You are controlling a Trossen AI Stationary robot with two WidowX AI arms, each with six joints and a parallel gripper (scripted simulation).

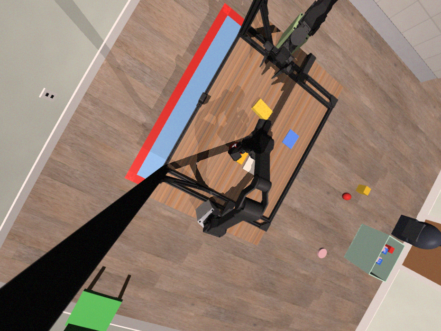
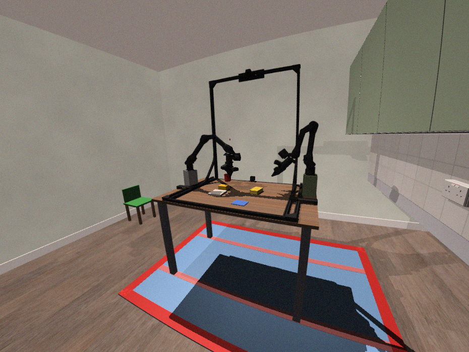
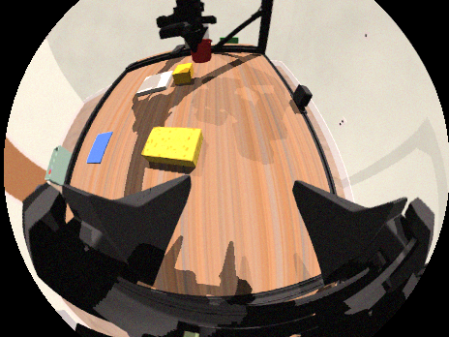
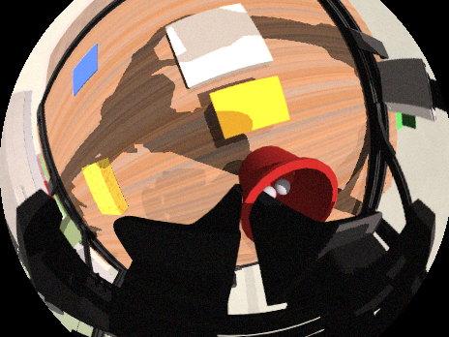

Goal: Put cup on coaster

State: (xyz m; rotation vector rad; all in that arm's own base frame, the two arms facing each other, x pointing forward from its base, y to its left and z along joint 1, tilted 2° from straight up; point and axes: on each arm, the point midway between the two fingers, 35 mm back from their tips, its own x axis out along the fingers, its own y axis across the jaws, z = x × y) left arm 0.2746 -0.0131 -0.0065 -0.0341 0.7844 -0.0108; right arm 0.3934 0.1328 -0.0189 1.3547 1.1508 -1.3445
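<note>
My right gripper is now 4 cm above the red cup, 3 cm to the left of it and 1 cm past it. The rest, counted from my right hand: white coaster (17 cm ahead, 13 cm below, 5 cm to the right); then blue coaster (32 cm ahead, 20 cm to the left, 13 cm below); then yellow block (12 cm below, 5 cm ahead, 4 cm to the right).
</note>
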